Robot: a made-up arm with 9 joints. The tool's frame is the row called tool.
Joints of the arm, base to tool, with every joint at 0 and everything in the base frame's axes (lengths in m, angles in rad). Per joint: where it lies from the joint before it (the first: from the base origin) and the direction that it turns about. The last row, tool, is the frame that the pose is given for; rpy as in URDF.
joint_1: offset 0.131 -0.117 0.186 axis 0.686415 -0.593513 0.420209
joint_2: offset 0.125 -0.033 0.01 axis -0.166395 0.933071 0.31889
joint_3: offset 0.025 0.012 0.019 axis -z
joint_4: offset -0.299 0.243 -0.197 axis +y
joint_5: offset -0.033 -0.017 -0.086 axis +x
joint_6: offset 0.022 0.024 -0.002 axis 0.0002 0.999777 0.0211
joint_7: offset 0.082 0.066 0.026 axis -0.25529 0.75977 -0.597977
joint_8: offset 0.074 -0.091 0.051 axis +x
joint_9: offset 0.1 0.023 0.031 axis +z
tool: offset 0.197 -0.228 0.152 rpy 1.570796 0 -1.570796
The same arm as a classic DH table. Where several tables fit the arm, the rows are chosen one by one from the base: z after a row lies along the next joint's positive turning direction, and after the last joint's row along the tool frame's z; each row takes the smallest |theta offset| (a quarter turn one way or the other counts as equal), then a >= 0, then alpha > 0; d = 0 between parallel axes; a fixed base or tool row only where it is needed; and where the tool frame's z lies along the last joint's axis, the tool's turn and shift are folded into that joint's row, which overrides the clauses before.
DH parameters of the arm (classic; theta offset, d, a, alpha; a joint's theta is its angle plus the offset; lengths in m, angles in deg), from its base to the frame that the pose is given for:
base (fixed): 49.15 0.1047 -0.0028 65.15
joint_1: -44.92 0.3107 0.0683 -122.28
joint_2: -42.53 0.022 0.0267 -108.6
joint_3: 10.11 0.1805 -0.299 90
joint_4: 90 0.226 0.086 90
joint_5: 1.21 -0.011 0.0025 -89.99
joint_6: -67.41 0.1514 0.0662 -41.67
joint_7: 72.73 -0.1881 0.0162 104.79
joint_8: -51.8 0.1468 -0.023 90
joint_9: 0 0.183 0.228 90
tool (fixed): 0 -0.197 0 0

